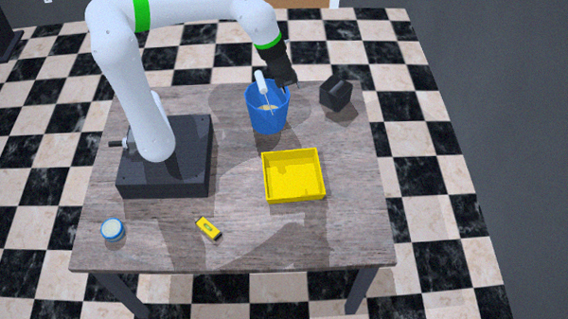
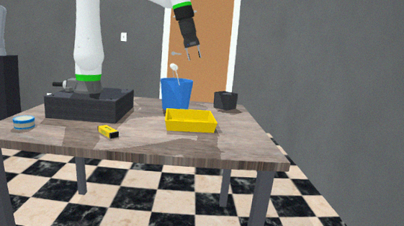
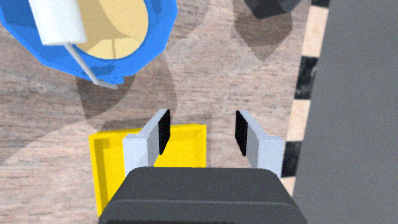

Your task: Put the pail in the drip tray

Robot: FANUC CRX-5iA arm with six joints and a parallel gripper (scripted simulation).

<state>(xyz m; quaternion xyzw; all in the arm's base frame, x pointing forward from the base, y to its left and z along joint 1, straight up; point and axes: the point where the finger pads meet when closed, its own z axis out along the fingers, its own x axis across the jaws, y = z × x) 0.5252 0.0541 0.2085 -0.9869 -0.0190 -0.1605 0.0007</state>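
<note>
My hand is 10 cm past the pail handle, 11 cm to the right of it and 10 cm above it. Also, from my hand: yellow drip tray 1 cm behind, 19 cm to the right, 29 cm below; blue-and-white round tin 68 cm behind, 39 cm to the right, 29 cm below; blue pail 9 cm behind, 11 cm to the left, 17 cm below.
</note>
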